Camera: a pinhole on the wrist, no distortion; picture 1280 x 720 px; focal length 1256.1 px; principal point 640.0 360.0 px. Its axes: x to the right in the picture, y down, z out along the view. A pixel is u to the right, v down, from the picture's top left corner.
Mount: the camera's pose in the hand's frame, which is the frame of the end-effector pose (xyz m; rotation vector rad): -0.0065 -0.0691 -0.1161 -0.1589 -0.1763 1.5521
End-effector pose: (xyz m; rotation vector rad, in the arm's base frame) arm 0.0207 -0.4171 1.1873 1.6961 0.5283 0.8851
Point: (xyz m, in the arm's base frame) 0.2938 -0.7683 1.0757
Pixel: 752.2 340.3
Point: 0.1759 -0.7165 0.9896
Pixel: 538.8 554.6
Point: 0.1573 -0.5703 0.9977
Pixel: 376.5 360.8
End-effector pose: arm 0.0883 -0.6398 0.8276 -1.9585 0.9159 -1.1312
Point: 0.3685 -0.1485 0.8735
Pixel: outside the picture
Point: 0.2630 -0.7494 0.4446
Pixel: outside the picture
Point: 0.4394 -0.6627 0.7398
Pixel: outside the picture
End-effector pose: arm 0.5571 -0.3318 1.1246 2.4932 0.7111 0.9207
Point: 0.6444 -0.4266 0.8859
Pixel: 820.7 454.9
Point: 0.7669 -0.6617 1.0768
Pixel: outside the picture
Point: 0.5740 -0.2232 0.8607
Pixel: 38.8 284.7
